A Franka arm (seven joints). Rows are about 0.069 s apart.
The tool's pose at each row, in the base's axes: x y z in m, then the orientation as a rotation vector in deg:
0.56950, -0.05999, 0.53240, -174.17, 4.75, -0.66
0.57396, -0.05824, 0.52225, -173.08, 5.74, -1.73
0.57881, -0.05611, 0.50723, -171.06, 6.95, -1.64
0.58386, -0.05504, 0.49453, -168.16, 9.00, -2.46
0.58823, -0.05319, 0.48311, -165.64, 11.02, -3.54
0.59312, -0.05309, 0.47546, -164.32, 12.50, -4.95
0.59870, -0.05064, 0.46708, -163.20, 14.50, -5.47
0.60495, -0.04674, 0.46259, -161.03, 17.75, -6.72
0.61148, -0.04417, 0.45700, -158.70, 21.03, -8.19
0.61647, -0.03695, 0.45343, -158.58, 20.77, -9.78
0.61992, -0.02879, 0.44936, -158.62, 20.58, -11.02
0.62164, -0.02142, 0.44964, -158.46, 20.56, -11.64
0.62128, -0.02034, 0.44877, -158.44, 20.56, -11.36
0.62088, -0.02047, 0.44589, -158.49, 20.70, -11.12
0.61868, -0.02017, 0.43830, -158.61, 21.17, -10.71
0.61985, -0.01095, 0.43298, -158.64, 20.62, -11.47
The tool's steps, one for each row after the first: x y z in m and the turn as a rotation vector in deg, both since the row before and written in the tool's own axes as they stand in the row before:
0.00431, -0.00096, 0.01032, 1.07, 0.71, 0.64
0.00446, -0.00063, 0.01528, 1.97, -0.06, 0.87
0.00478, 0.00050, 0.01284, 2.80, 0.57, 1.44
0.00394, 0.00006, 0.01172, 2.40, 0.78, 1.42
0.00463, 0.00115, 0.00772, 1.23, 1.03, 0.97
0.00480, -0.00090, 0.00914, 0.93, 0.50, 1.40
0.00525, -0.00345, 0.00592, 1.82, 1.08, 2.30
0.00552, -0.00194, 0.00681, 1.91, 1.26, 2.35
0.00266, -0.00649, 0.00637, 0.22, 1.06, -0.36
0.00081, -0.00678, 0.00696, 0.03, 0.84, -0.29
-0.00031, -0.00719, 0.00237, 0.18, 0.42, -0.07
-0.00072, -0.00059, 0.00109, 0.01, -0.20, 0.04
-0.00061, 0.00122, 0.00257, -0.08, -0.14, 0.12
-0.00287, 0.00289, 0.00678, -0.21, -0.21, 0.35
-0.00187, -0.00678, 0.00807, 0.08, 0.46, -0.47

